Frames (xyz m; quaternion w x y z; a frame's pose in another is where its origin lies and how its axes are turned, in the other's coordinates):
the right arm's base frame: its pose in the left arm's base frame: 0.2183 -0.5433 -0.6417 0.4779 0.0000 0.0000 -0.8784
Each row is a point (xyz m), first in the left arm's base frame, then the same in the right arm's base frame.
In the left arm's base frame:
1: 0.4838 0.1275 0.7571
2: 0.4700 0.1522 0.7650
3: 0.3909 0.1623 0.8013
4: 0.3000 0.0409 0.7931
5: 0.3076 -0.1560 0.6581
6: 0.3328 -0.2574 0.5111
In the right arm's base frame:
1: -0.7074 -0.1415 1.3988
2: -0.7207 -0.1665 1.4067
3: -0.6862 -0.2384 1.4430
4: -0.5349 -0.2487 1.4348
5: -0.3737 -0.1354 1.2998
6: -0.3022 -0.0592 1.1528

